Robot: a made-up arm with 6 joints.
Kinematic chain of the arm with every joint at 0, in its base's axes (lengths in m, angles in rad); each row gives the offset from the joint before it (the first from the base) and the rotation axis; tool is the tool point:
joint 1: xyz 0 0 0.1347 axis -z
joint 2: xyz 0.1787 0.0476 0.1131 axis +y
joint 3: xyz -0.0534 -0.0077 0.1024 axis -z
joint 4: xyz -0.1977 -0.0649 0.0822 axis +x
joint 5: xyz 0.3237 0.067 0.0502 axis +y
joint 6: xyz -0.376 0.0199 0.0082 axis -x
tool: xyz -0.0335 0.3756 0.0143
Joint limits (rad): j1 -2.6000..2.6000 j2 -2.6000..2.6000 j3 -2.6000..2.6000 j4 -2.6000..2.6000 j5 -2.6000..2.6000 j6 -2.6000..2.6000
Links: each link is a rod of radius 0.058 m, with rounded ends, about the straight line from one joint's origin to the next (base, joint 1, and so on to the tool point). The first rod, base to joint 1, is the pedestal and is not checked.
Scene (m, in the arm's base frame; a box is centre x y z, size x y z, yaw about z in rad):
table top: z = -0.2
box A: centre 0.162 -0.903 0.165 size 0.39 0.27 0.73 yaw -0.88
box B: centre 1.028 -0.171 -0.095 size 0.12 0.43 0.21 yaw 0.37
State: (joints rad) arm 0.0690 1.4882 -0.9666 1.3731 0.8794 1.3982
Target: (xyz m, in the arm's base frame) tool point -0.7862 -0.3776 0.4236
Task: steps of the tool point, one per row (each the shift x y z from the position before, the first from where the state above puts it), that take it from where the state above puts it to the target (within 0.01 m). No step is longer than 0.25 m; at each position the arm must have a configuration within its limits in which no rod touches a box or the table.
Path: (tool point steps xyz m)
1: -0.1584 -0.0626 0.1108
2: -0.1622 0.0007 0.0936
3: -0.1410 0.0551 0.0740
4: -0.1025 0.0916 0.0546
5: -0.0166 -0.0577 -0.0240
6: -0.0461 -0.0631 -0.0420
7: -0.0768 -0.0553 -0.0616
8: -0.1026 -0.0334 -0.0831
9: -0.1900 0.0296 -0.0247
10: -0.1695 0.0680 -0.0463
11: -0.1308 0.0794 -0.0564

